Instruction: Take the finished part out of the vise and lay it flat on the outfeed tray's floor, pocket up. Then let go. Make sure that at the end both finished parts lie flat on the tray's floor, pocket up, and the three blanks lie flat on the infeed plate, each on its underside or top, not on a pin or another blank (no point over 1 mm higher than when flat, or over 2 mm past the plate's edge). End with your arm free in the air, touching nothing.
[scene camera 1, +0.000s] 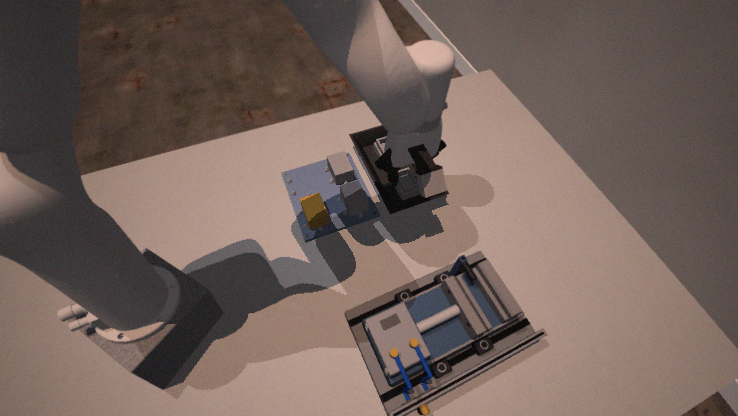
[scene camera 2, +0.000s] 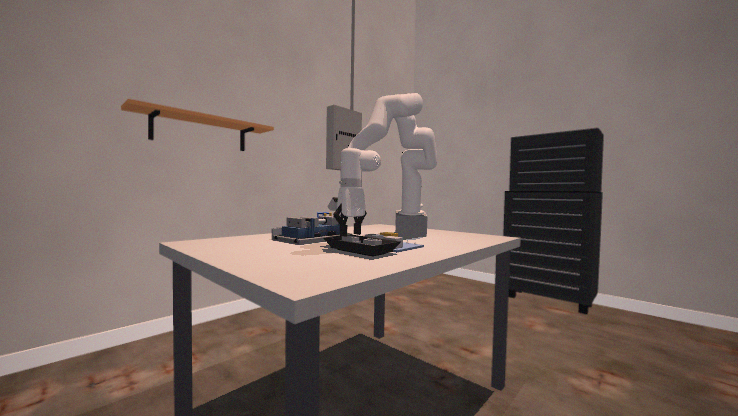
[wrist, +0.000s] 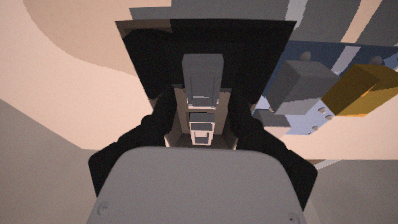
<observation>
I see my gripper and a brass block.
My gripper is seen too in scene camera 2 and in the wrist view.
</observation>
